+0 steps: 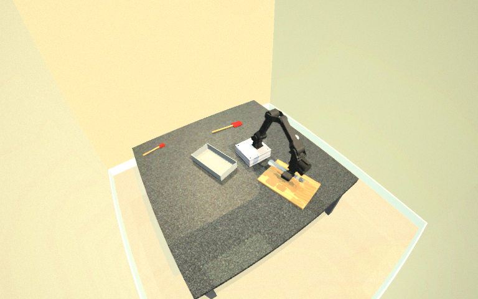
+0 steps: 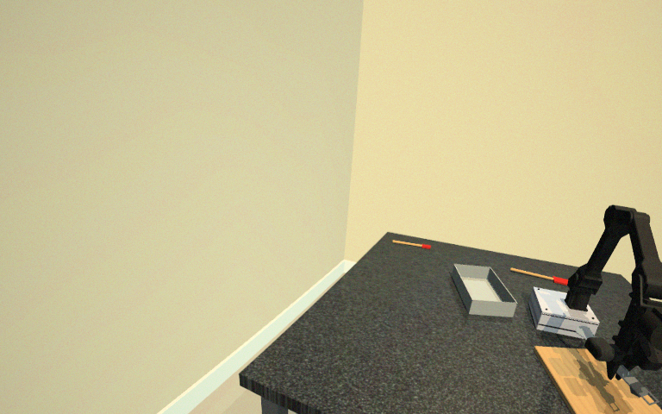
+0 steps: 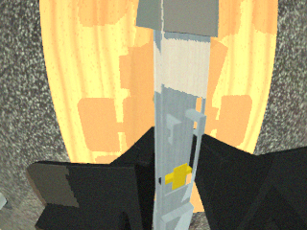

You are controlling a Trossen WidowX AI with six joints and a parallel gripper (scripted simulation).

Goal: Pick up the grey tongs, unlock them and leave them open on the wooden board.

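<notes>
Now: the wooden board 5 cm below my gripper tip. Also, from my gripper tip: grey roasting tin: 46 cm to the right, 29 cm ahead, 3 cm below; small yellow lock piece: 4 cm above, 1 cm to the right.
</notes>
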